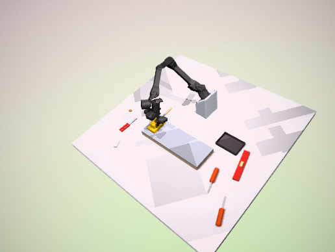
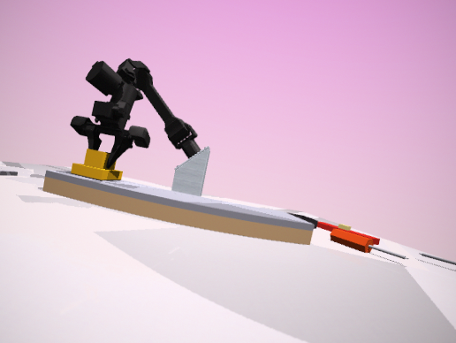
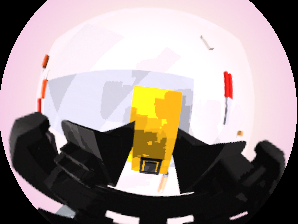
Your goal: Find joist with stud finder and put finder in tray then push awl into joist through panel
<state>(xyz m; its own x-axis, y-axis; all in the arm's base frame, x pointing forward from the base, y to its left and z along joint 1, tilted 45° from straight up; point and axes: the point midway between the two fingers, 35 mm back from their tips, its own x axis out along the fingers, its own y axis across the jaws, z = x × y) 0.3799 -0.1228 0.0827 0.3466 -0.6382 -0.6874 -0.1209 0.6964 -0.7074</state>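
The dark tray lies 48 cm to the left of my gripper tip, 27 cm behind it and 5 cm below it. Also, from my gripper tip: stud finder 2 cm behind, 2 cm above; awl 15 cm behind, 8 cm to the right, 6 cm below; small white piece 29 cm ahead, 12 cm to the right, 6 cm below.
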